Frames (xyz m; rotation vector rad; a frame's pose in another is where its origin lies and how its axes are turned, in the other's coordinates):
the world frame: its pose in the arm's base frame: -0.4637 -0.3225 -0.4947 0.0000 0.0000 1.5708
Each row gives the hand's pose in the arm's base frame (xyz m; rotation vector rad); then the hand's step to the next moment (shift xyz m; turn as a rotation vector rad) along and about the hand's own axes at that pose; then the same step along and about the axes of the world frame.
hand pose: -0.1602 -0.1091 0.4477 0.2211 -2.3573 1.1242
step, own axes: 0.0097 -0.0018 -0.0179 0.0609 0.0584 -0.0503
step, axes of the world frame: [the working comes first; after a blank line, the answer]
step, axes of the arm's base frame: -0.0008 0.0132 0.0156 -0.0537 0.0803 0.0181

0.0132 0.0008 0.0156 0.0803 0.0537 0.0181
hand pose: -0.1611 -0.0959 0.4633 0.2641 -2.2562 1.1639
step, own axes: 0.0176 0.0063 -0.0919 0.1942 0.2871 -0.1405
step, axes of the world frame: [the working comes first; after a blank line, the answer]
step, axes of the arm's base frame: 0.0203 0.0784 0.0473 -0.2216 0.3006 -0.0200

0.0784 -0.0203 0.0473 0.3006 0.2216 -0.0200
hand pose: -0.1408 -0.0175 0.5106 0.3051 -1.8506 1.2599
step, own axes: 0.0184 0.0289 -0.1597 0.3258 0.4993 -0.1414
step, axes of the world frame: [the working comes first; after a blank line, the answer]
step, axes of the arm's base frame: 0.0525 0.1539 0.0156 -0.4306 0.4322 -0.0568

0.1539 -0.0525 0.0156 0.4322 0.4306 -0.0568
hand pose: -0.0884 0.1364 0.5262 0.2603 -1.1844 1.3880
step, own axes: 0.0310 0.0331 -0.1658 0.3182 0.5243 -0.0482
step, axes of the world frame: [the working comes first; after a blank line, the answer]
step, axes of the arm's base frame: 0.0449 0.1517 -0.0672 -0.4949 0.3640 -0.0325

0.1517 -0.0449 -0.0672 0.3640 0.4949 -0.0325
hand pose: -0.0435 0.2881 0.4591 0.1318 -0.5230 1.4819
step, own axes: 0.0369 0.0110 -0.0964 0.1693 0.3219 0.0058
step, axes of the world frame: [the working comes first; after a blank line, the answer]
step, axes of the arm's base frame: 0.0137 0.0731 -0.0724 -0.3128 0.1857 0.0006

0.0731 -0.0137 -0.0724 0.1857 0.3128 0.0006
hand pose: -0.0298 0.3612 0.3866 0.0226 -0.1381 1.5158
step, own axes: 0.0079 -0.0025 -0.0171 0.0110 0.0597 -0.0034
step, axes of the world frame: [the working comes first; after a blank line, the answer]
step, axes of the arm's base frame: 0.0042 0.0094 -0.0160 -0.0587 0.0146 -0.0065

0.0094 -0.0042 -0.0160 0.0146 0.0587 -0.0065
